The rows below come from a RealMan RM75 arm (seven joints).
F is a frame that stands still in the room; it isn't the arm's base.
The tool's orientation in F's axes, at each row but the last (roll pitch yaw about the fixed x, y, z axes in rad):
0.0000 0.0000 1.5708
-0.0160 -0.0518 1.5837
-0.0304 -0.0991 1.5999
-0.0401 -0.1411 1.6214
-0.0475 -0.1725 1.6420
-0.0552 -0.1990 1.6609
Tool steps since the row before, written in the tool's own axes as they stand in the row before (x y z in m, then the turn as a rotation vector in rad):
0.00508 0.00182 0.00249 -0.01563 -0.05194 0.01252
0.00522 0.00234 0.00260 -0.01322 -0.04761 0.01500
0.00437 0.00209 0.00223 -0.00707 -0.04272 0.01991
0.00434 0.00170 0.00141 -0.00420 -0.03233 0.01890
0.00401 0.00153 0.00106 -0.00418 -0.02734 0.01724
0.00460 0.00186 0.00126 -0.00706 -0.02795 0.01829
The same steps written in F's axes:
-0.00182 0.00508 0.00249 0.05194 -0.01563 0.01252
-0.00245 0.00505 0.00283 0.04754 -0.01341 0.01505
-0.00228 0.00407 0.00259 0.04234 -0.00790 0.02040
-0.00196 0.00401 0.00194 0.03186 -0.00539 0.01939
-0.00184 0.00366 0.00166 0.02694 -0.00539 0.01753
-0.00230 0.00409 0.00204 0.02776 -0.00837 0.01802

